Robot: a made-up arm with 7 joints. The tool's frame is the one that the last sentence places.
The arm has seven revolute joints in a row. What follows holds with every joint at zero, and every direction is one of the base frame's. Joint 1 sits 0.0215 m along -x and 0.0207 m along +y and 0.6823 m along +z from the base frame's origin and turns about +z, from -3.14 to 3.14 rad. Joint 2 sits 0.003 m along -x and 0.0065 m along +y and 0.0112 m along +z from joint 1 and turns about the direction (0, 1, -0.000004), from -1.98 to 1.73 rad. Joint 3 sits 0.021 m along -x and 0.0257 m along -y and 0.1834 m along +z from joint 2 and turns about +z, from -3.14 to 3.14 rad. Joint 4 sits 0.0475 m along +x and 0.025 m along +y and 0.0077 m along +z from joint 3 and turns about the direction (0, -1, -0.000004), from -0.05 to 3.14 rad. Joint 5 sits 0.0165 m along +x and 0.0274 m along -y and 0.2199 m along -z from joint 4 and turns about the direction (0, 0.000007, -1), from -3.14 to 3.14 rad. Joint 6 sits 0.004 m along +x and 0.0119 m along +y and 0.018 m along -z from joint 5 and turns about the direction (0, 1, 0.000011), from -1.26 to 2.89 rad. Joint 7 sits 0.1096 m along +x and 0.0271 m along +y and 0.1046 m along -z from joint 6 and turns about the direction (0, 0.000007, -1), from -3.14 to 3.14 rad. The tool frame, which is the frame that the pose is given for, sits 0.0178 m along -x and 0.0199 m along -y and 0.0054 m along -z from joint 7; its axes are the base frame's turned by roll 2.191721, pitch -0.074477 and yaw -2.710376 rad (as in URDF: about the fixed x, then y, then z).
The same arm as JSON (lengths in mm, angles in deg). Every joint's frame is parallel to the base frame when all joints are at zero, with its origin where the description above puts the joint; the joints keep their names.
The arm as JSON. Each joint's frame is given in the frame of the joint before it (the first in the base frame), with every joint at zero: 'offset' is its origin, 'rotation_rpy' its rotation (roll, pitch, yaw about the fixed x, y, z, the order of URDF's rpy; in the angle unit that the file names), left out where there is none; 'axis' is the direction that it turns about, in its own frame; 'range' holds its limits. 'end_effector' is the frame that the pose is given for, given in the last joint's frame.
{"length_unit": "mm", "angle_unit": "deg", "chain": [
  {"id": "joint 1", "offset": [-21.5, 20.7, 682.3], "axis": [0.0, 0.0, 1.0], "range": [-179.91, 179.91]},
  {"id": "joint 2", "offset": [-3.0, 6.5, 11.2], "axis": [0.0, 1.0, 0.0], "range": [-113.45, 99.12]},
  {"id": "joint 3", "offset": [-21.0, -25.7, 183.4], "axis": [0.0, 0.0, 1.0], "range": [-179.91, 179.91]},
  {"id": "joint 4", "offset": [47.5, 25.0, 7.7], "axis": [0.0, -1.0, 0.0], "range": [-2.86, 179.91]},
  {"id": "joint 5", "offset": [16.5, -27.4, -219.9], "axis": [0.0, 0.0, -1.0], "range": [-179.91, 179.91]},
  {"id": "joint 6", "offset": [4.0, 11.9, -18.0], "axis": [0.0, 1.0, 0.0], "range": [-72.19, 165.58]},
  {"id": "joint 7", "offset": [109.6, 27.1, -104.6], "axis": [0.0, 0.0, -1.0], "range": [-179.91, 179.91]}
], "end_effector": {"offset": [-17.8, -19.9, -5.4], "rotation_rpy": [125.58, -4.27, -155.29]}}

